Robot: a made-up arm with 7 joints.
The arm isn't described. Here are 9 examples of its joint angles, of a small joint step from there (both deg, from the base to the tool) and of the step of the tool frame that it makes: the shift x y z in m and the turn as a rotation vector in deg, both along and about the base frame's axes.
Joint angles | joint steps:
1: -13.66 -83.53 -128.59 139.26 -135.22 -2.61 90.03 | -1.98 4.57 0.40 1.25 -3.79 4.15 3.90
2: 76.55 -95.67 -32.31 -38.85 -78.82 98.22 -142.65 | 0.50 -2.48 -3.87 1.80 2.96 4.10 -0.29
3: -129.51 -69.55 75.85 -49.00 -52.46 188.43 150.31 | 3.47 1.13 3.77 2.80 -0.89 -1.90 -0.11
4: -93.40 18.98 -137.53 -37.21 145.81 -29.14 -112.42 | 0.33 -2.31 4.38 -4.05 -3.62 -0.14 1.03
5: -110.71 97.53 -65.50 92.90 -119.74 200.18 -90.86 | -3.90 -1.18 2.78 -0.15 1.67 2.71 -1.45
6: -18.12 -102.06 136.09 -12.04 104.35 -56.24 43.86 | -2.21 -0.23 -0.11 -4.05 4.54 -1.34 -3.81
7: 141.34 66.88 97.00 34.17 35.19 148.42 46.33 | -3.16 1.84 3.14 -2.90 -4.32 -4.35 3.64
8: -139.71 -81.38 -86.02 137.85 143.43 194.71 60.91 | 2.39 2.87 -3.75 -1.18 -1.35 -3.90 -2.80
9: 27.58 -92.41 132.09 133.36 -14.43 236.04 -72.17 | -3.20 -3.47 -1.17 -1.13 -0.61 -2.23 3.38
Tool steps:
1: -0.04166 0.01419 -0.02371 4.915 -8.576 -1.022
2: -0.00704 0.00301 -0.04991 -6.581 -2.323 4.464
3: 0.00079 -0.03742 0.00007 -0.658 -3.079 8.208
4: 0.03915 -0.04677 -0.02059 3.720 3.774 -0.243
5: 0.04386 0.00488 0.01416 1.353 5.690 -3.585
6: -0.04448 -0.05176 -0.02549 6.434 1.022 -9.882
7: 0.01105 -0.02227 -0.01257 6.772 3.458 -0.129
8: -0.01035 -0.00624 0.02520 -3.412 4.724 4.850
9: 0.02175 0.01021 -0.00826 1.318 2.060 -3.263
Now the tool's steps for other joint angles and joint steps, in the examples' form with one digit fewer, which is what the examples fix.
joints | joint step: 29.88 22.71 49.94 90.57 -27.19 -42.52 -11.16 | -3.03 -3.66 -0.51 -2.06 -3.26 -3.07 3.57
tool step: 0.0437 -0.0010 0.0062 -0.80 -1.67 -8.18
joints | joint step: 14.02 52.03 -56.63 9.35 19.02 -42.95 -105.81 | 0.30 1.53 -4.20 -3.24 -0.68 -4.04 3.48
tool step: -0.0301 0.0019 -0.0324 6.95 0.38 -3.02
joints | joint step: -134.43 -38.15 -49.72 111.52 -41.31 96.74 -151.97 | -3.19 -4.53 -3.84 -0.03 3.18 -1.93 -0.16
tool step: -0.0142 0.0682 -0.0234 3.91 -1.20 -9.52
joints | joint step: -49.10 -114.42 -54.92 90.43 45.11 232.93 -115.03 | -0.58 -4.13 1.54 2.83 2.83 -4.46 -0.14
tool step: -0.0108 0.0368 -0.0029 4.68 2.45 -8.56
